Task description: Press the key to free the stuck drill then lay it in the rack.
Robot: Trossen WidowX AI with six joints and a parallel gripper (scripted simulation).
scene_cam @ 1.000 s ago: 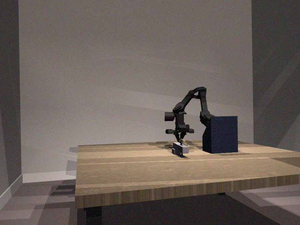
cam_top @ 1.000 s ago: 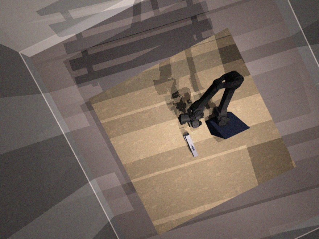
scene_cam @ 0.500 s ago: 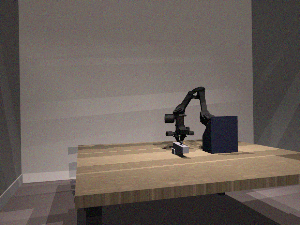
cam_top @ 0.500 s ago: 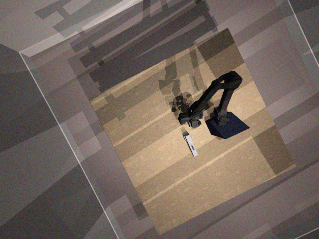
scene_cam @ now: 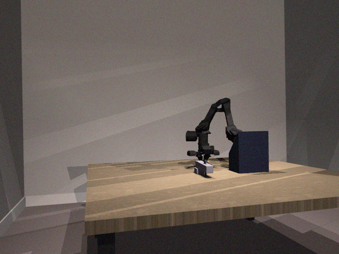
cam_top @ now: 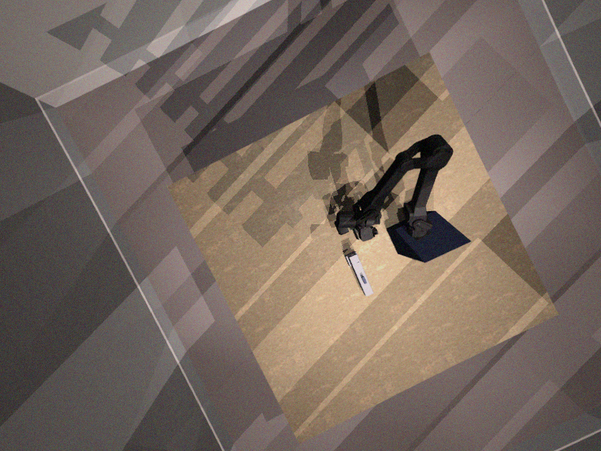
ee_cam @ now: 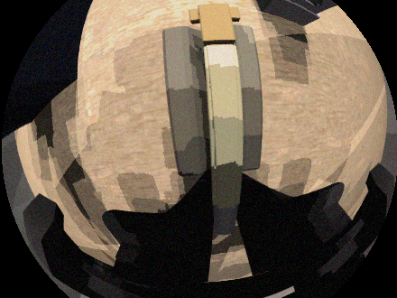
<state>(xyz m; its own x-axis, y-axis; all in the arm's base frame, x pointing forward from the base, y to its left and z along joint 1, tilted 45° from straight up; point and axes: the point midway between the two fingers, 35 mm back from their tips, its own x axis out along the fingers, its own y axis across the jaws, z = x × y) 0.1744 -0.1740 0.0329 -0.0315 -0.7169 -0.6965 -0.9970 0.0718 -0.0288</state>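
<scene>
Right now the drill is 40 mm to the left of my gripper tip and 40 mm above it. Also, from my gripper tip: thin dark stub: 90 mm ahead, 240 mm to the left, 40 mm above; small grey rack: 50 mm to the left, 10 mm above; light grey block: 90 mm ahead, 210 mm to the left, 30 mm above.
</scene>
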